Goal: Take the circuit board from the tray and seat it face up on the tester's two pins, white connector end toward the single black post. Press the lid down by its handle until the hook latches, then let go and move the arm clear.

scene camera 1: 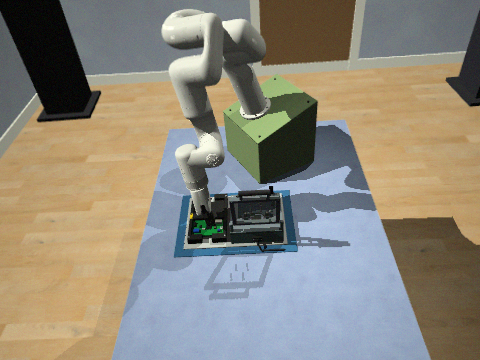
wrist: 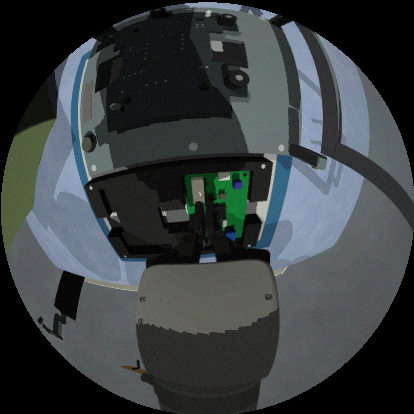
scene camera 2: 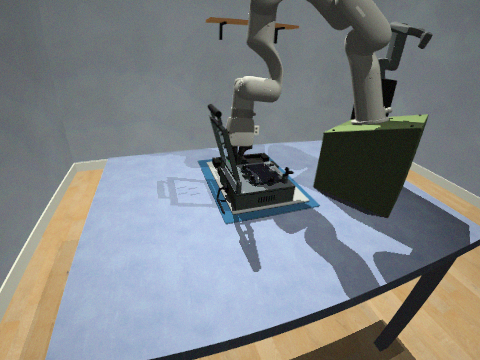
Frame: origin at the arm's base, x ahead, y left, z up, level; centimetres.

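Where they show: gripper, between the fingertips: (scene camera 1: 210,222) (wrist: 205,209) (scene camera 2: 236,164); arm's base, origin of its link: (scene camera 1: 255,108) (scene camera 2: 369,121).
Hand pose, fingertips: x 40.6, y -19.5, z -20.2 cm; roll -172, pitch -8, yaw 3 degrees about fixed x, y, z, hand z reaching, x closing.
Things, the pixels of their top centre, and the offset from my fingertips. "spot": a spot on its surface instead.
- green circuit board, centre of its top: (wrist: 218,217) (scene camera 1: 207,225) dx +1.5, dy -1.2, dz +0.2 cm
- black tray, a spot on its surface: (wrist: 120,185) spot: dx -9.3, dy +4.4, dz -0.7 cm
- pale connector, centre of its top: (wrist: 197,191) dx -0.6, dy +2.5, dz +0.2 cm
- handle, centre of its top: (scene camera 2: 214,107) (scene camera 1: 254,190) dx +12.8, dy +15.4, dz +25.0 cm
- blue-bordered base, a spot on its surface: (scene camera 2: 232,218) spot: dx +11.1, dy +27.0, dz -2.3 cm
- dark upright part, a spot on its surface: (scene camera 2: 288,173) spot: dx -7.5, dy +22.8, dz +6.6 cm
The green circuit board (scene camera 1: 205,233) (wrist: 240,205) lies face up in the black tray (wrist: 120,185). A pale connector (wrist: 198,189) shows near its end toward the tester. My gripper (scene camera 1: 210,219) (scene camera 2: 242,152) (wrist: 205,209) is shut and empty; its fingertips are above or at the board, and contact is unclear. The tester (scene camera 1: 255,235) (scene camera 2: 266,198) (wrist: 150,142) is beside the tray. Its lid (scene camera 1: 233,212) (scene camera 2: 224,142) stands raised with the handle (scene camera 1: 253,193) (scene camera 2: 214,110) on top. The two pins are not clearly distinguishable. The lid hides the board in scene camera 2.
Tray and tester stand on a blue-bordered base (scene camera 1: 293,225) (scene camera 2: 232,218). The green pedestal (scene camera 1: 287,150) (scene camera 2: 365,170) (wrist: 24,165) stands behind them in scene camera 1. A dark upright part (scene camera 2: 288,173) rises at the tester's edge toward the pedestal. The raised lid stands close to my arm.
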